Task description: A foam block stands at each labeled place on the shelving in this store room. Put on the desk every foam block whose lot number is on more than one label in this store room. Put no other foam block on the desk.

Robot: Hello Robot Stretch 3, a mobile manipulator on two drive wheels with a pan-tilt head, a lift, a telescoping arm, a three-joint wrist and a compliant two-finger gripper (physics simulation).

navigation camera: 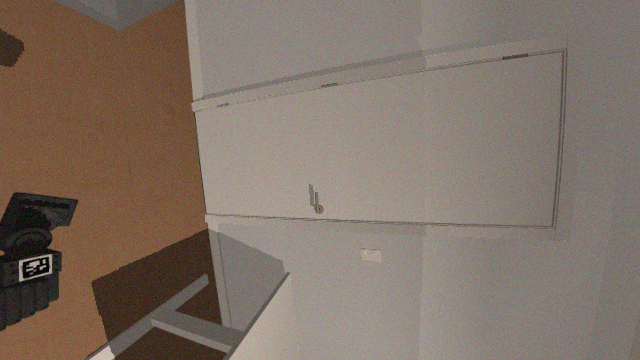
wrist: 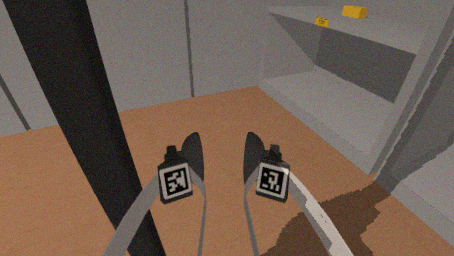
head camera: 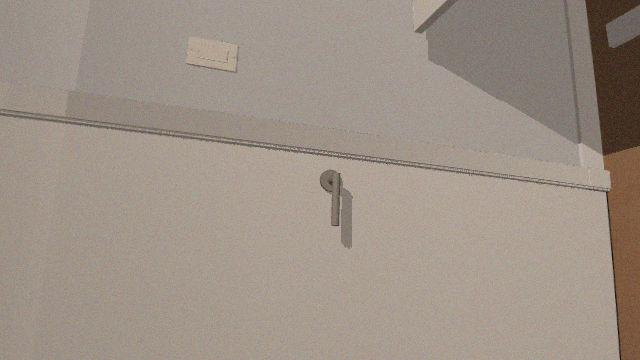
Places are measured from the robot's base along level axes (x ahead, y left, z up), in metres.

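Pixels of known places: gripper, between the fingertips: (wrist: 222, 149).
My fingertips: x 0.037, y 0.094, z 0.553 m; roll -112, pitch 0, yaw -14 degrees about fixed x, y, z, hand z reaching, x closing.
Note:
For each thing: its top centre in the pictures, then the offset to it from my fingertips. "pt": a spot on its surface instead. Level surfaces: height alone.
- yellow foam block, centre of its top: (wrist: 355, 6) dx +0.860, dy +0.796, dz +0.026 m
- small yellow label, a spot on its surface: (wrist: 321, 22) pt dx +0.641, dy +0.743, dz -0.037 m
- pale desk, height of its surface: dz +0.167 m
- lever handle, a spot on its surface: (head camera: 335, 200) pt dx -0.070, dy -1.127, dz +0.375 m
- wall switch, centre of its top: (head camera: 187, 49) (navigation camera: 380, 256) dx -0.387, dy -1.240, dz +0.725 m
- desk's grey frame, a spot on its surface: (navigation camera: 195, 325) pt dx -0.710, dy -0.840, dz -0.222 m
My gripper (wrist: 222, 149) is open, with no object between its fingertips, above the brown floor in the wrist view. A yellow foam block (wrist: 354, 11) stands on a grey shelf unit (wrist: 390, 35) at the upper right of the wrist view, well beyond the fingers. A small yellow label (wrist: 321, 22) is on the shelf's front edge; its number is too small to read. Part of the pale desk (head camera: 432, 10) (navigation camera: 265, 332) shows at the top right in the head view and at the bottom in the navigation view. The part of its top that shows bears no block.
A closed door (head camera: 200, 250) (navigation camera: 375, 150) with a lever handle (head camera: 335, 200) (navigation camera: 319, 208) fills much of the head and navigation views. A wall switch (head camera: 212, 54) (navigation camera: 371, 255) is beside it. A black post (wrist: 75, 100) crosses the left of the wrist view. The desk's grey frame (navigation camera: 195, 325) stands over shadowed floor.

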